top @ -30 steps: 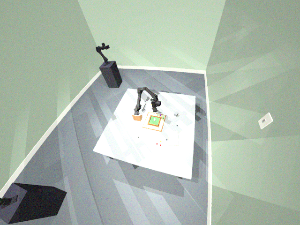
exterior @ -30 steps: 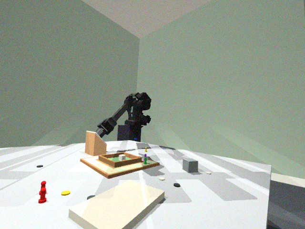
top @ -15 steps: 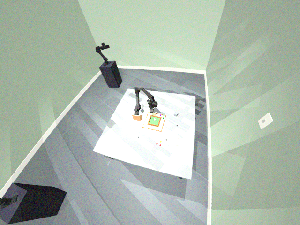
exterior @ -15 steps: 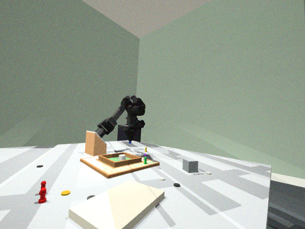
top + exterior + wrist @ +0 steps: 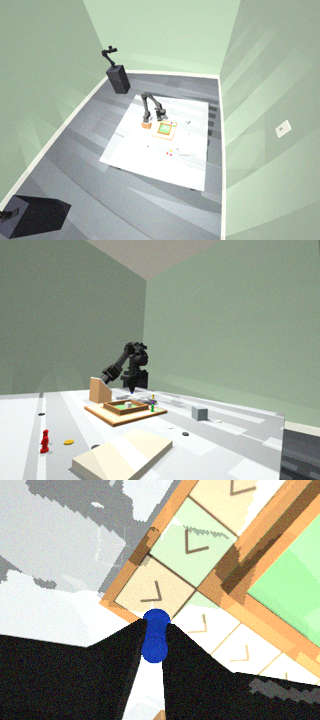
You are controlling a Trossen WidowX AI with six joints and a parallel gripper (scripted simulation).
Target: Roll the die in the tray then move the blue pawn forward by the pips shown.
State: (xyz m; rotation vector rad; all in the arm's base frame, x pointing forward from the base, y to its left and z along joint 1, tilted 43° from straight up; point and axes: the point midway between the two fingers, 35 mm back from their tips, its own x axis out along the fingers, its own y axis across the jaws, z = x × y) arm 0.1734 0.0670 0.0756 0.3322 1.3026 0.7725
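The white die lies 11 cm to the right of my gripper tip, 10 cm ahead of it and 4 cm below it. Round my gripper tip: blue pawn (1 cm above); then yellow pawn (21 cm to the left, 5 cm below, 1 cm behind); then purple pawn (18 cm ahead, 4 cm below, 2 cm to the right).
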